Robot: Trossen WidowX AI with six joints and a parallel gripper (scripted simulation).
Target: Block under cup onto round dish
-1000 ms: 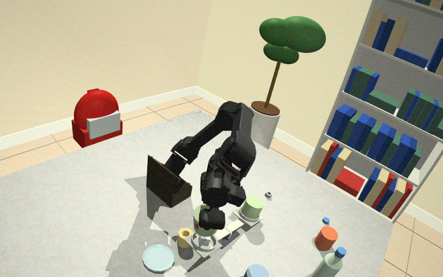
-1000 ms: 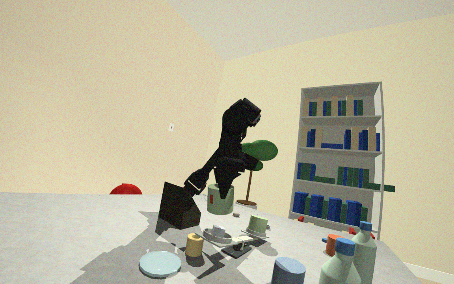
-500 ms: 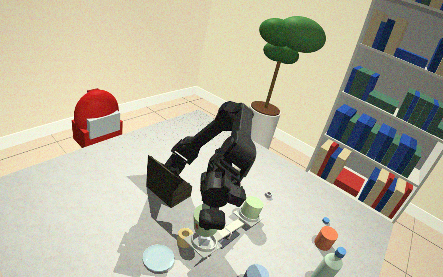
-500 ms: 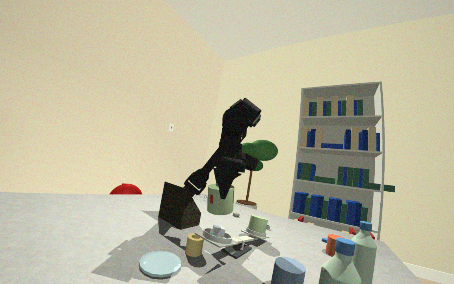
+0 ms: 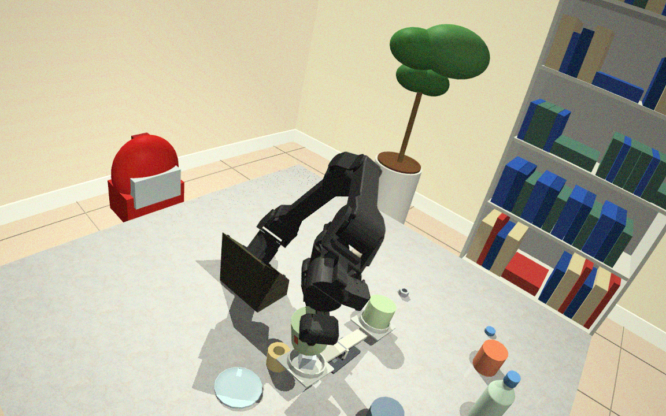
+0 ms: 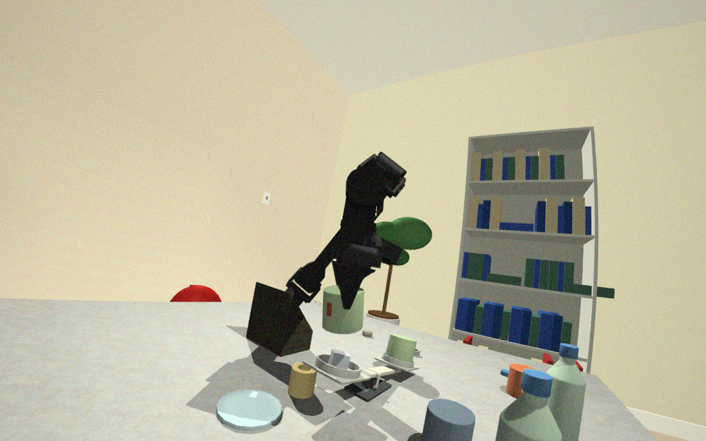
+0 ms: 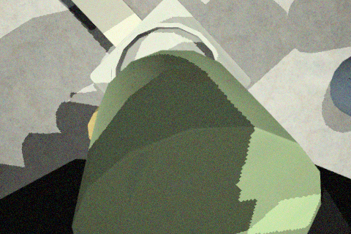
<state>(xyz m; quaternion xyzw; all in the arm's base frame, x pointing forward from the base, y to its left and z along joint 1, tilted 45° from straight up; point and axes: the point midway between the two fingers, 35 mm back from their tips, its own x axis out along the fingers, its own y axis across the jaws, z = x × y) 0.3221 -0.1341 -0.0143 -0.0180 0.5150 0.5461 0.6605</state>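
The block is 10 mm to the left of my gripper tip and 100 mm below it. Also, from my gripper tip: small balance: 140 mm to the left, 160 mm below; yellow roll: 70 mm behind, 160 mm below; pale blue round dish: 60 mm behind, 110 mm to the right, 190 mm below.
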